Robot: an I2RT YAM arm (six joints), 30 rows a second.
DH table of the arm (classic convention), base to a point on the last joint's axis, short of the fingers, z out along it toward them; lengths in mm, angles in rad. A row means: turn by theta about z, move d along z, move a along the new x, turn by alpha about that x. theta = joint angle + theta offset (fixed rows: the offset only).
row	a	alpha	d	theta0
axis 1	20	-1.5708	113.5	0
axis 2	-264	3.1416	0	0
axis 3	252.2	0	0	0.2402
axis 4	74	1.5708	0	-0.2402
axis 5	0	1.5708	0	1.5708
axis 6	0	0	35.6	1.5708
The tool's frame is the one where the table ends.
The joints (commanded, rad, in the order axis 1, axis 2, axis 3, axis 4, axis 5, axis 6), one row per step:
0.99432, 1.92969, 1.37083, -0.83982, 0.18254, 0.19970
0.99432, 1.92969, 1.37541, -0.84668, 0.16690, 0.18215
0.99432, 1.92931, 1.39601, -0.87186, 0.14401, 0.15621
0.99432, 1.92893, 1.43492, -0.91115, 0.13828, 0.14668
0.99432, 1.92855, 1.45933, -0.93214, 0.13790, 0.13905
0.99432, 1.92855, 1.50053, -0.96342, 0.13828, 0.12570
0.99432, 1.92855, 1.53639, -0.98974, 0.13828, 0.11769
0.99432, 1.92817, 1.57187, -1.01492, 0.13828, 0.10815
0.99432, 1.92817, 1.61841, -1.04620, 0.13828, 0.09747
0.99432, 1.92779, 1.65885, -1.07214, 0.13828, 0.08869
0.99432, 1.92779, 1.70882, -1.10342, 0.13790, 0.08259
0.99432, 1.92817, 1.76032, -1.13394, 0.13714, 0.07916
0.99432, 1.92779, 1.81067, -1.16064, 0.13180, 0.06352
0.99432, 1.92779, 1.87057, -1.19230, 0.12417, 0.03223
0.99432, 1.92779, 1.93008, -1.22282, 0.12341, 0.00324
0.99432, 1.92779, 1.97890, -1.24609, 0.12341, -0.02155
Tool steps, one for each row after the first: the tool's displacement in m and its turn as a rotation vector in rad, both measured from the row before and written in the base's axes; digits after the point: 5 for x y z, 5 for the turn. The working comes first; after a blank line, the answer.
Tool pose at each row, in the base's axes (x y z in m, rotation vector in rad; the steps are taken from these numbers as rounded here):
0.20759, 0.30743, 0.17427, -1.09953, 2.67940, -0.07876
0.20720, 0.30784, 0.17523, -1.12945, 2.67919, -0.06499
0.20710, 0.30917, 0.18011, -1.17387, 2.67840, -0.04492
0.20834, 0.31145, 0.18966, -1.18860, 2.67550, -0.03940
0.20932, 0.31297, 0.19583, -1.19732, 2.66848, -0.03708
0.21108, 0.31566, 0.20619, -1.21068, 2.65328, -0.03182
0.21247, 0.31780, 0.21529, -1.21710, 2.64162, -0.02567
0.21370, 0.31970, 0.22451, -1.22493, 2.62816, -0.01902
0.21519, 0.32198, 0.23654, -1.23206, 2.61061, -0.00925
0.21628, 0.32365, 0.24722, -1.23671, 2.59441, 0.00033
0.21737, 0.32536, 0.26030, -1.23614, 2.57716, 0.01352
0.21826, 0.32678, 0.27371, -1.23131, 2.56023, 0.02889
0.21875, 0.32787, 0.28719, -1.24205, 2.53455, 0.04935
0.21888, 0.32857, 0.30301, -1.27084, 2.49584, 0.07115
0.21876, 0.32843, 0.31872, -1.29263, 2.45526, 0.08430
0.21841, 0.32790, 0.33159, -1.30978, 2.41946, 0.09425

-0.00039, 0.00041, 0.00096, 0.00233, 0.01336, 0.01969
-0.00010, 0.00133, 0.00488, 0.00308, 0.01982, 0.02909
0.00124, 0.00228, 0.00955, 0.00111, 0.00416, 0.01025
0.00098, 0.00152, 0.00617, 0.00182, -0.00224, 0.00752
0.00176, 0.00269, 0.01036, 0.00532, -0.00665, 0.01296
0.00139, 0.00214, 0.00910, 0.00628, -0.00582, 0.00780
0.00123, 0.00190, 0.00922, 0.00686, -0.00663, 0.00927
0.00149, 0.00228, 0.01203, 0.01037, -0.00934, 0.01035
0.00109, 0.00167, 0.01068, 0.01041, -0.00906, 0.00848
0.00109, 0.00171, 0.01308, 0.01439, -0.01062, 0.00596
0.00089, 0.00142, 0.01341, 0.01680, -0.01108, 0.00348
0.00049, 0.00109, 0.01348, 0.01884, -0.01126, 0.01637
0.00013, 0.00070, 0.01582, 0.01918, -0.01499, 0.03189
-0.00012, -0.00014, 0.01571, 0.01653, -0.02119, 0.02741
-0.00035, -0.00053, 0.01287, 0.01410, -0.01959, 0.02300

